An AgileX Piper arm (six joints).
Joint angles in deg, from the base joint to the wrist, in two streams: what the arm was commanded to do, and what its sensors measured. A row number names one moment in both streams.
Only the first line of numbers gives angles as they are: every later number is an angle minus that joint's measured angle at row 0.
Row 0, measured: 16.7, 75.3, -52.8, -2.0, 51.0, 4.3
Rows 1 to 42, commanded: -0.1, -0.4, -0.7, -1.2, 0.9, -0.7; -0.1, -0.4, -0.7, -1.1, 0.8, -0.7; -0.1, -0.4, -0.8, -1.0, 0.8, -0.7; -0.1, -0.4, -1.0, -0.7, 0.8, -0.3; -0.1, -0.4, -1.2, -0.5, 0.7, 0.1; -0.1, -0.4, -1.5, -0.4, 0.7, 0.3; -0.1, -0.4, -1.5, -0.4, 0.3, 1.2; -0.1, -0.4, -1.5, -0.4, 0.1, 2.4; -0.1, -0.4, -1.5, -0.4, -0.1, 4.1; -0.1, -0.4, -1.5, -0.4, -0.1, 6.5; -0.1, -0.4, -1.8, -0.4, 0.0, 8.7; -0.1, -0.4, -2.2, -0.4, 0.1, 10.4; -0.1, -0.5, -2.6, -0.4, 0.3, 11.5; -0.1, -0.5, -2.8, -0.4, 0.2, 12.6; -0.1, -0.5, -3.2, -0.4, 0.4, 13.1; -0.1, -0.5, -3.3, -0.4, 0.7, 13.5; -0.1, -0.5, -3.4, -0.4, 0.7, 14.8; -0.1, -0.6, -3.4, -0.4, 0.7, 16.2; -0.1, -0.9, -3.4, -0.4, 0.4, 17.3; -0.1, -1.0, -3.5, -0.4, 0.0, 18.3; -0.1, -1.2, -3.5, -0.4, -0.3, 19.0; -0.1, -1.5, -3.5, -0.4, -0.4, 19.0; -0.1, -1.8, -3.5, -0.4, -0.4, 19.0; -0.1, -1.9, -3.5, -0.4, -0.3, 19.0; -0.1, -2.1, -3.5, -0.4, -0.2, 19.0; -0.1, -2.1, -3.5, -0.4, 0.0, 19.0; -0.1, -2.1, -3.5, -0.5, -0.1, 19.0; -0.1, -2.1, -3.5, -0.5, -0.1, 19.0; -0.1, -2.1, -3.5, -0.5, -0.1, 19.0; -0.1, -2.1, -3.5, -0.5, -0.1, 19.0; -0.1, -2.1, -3.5, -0.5, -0.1, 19.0; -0.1, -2.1, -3.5, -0.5, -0.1, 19.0; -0.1, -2.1, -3.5, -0.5, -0.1, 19.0; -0.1, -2.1, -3.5, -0.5, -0.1, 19.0; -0.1, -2.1, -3.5, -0.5, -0.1, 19.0; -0.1, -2.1, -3.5, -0.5, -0.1, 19.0; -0.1, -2.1, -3.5, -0.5, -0.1, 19.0; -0.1, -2.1, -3.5, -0.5, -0.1, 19.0; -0.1, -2.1, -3.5, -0.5, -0.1, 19.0; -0.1, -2.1, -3.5, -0.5, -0.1, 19.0; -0.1, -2.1, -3.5, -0.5, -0.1, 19.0; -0.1, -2.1, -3.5, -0.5, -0.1, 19.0
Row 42, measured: 0.0, -1.6, -3.2, -0.2, -0.1, 18.7
